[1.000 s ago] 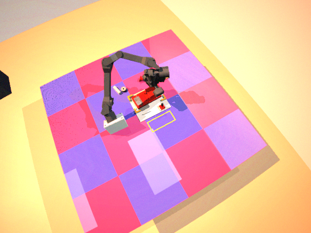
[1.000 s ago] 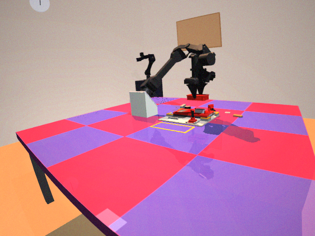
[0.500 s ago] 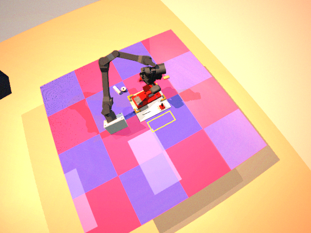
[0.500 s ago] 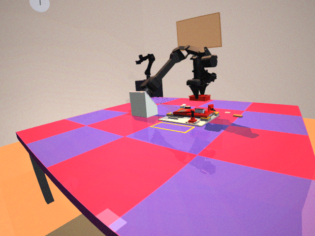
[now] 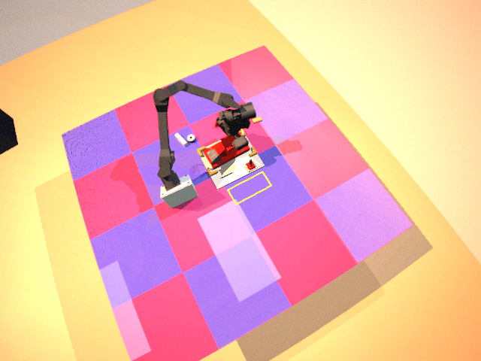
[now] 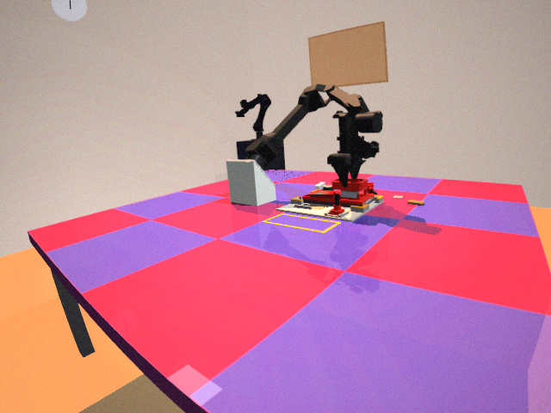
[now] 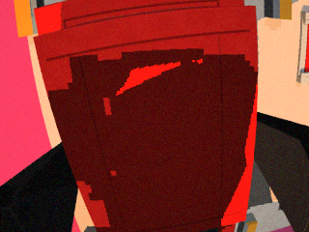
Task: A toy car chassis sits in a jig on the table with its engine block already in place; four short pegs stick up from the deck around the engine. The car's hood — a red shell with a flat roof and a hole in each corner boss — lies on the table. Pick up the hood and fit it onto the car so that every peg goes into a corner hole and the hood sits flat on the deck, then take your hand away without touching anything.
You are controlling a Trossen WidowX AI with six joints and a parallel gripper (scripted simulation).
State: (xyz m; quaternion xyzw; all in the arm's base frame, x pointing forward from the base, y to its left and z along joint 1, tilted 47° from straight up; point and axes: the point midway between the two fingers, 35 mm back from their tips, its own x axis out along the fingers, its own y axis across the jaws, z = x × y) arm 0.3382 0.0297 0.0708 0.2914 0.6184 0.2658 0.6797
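My gripper tip is 1 cm below the red hood.
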